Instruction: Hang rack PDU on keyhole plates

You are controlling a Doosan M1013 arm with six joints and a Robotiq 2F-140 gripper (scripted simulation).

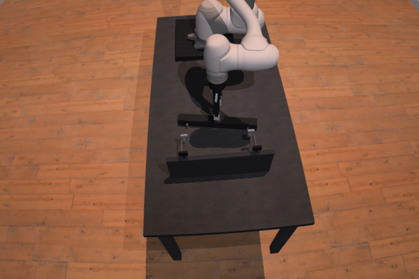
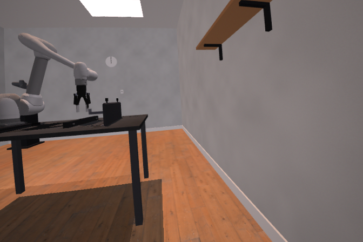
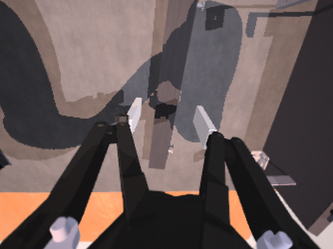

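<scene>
My gripper is now 11 cm above the rack PDU and 2 cm short of it. The rest, counted from my hand: black panel 27 cm ahead, 5 cm below, 1 cm to the left.
</scene>
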